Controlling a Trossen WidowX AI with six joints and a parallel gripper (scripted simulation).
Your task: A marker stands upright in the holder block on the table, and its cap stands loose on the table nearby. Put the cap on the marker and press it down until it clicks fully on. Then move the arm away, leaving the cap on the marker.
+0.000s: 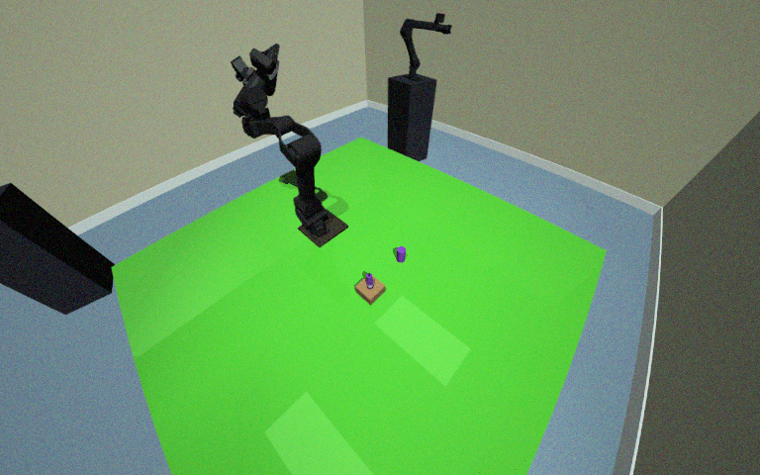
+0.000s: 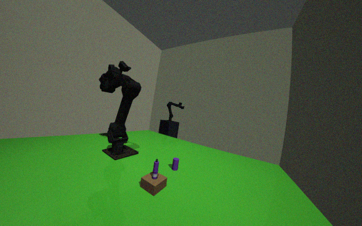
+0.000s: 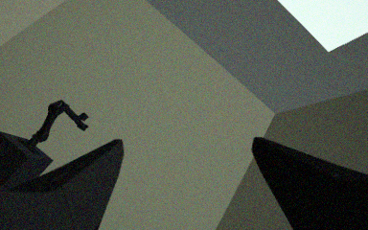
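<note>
Right now my gripper tip is 530 mm short of the purple cap, 80 mm to the right of it and 500 mm above it.
</note>
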